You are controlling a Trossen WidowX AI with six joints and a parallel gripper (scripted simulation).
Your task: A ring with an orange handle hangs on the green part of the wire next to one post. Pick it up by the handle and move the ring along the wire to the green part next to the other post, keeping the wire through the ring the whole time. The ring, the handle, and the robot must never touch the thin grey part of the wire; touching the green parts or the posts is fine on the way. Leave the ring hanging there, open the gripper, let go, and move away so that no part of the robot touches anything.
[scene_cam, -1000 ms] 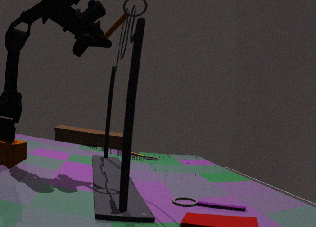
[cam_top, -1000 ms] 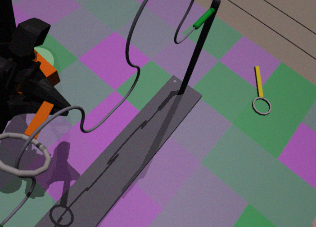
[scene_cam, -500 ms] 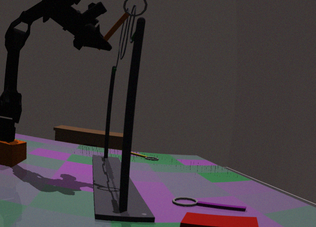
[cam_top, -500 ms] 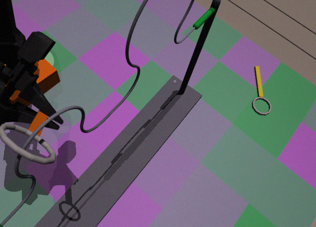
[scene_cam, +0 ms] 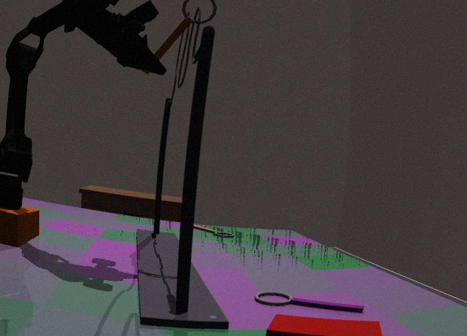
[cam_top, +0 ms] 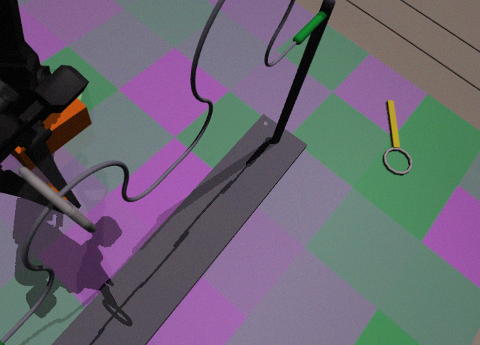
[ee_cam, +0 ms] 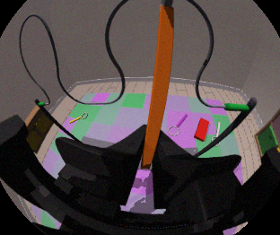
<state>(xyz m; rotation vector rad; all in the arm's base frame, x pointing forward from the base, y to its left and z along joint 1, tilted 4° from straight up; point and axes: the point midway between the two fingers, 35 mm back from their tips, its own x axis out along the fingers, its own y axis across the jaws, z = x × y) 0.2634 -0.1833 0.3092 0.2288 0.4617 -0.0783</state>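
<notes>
Right now my gripper tip is 9 cm below the orange-handled ring, 2 cm to the left of it and 1 cm short of it. Round my gripper tip: red block: 34 cm below, 31 cm to the right, 16 cm ahead; then purple-handled ring: 35 cm below, 21 cm ahead, 17 cm to the right; then yellow-handled ring: 53 cm to the left, 35 cm below, 31 cm ahead.
</notes>
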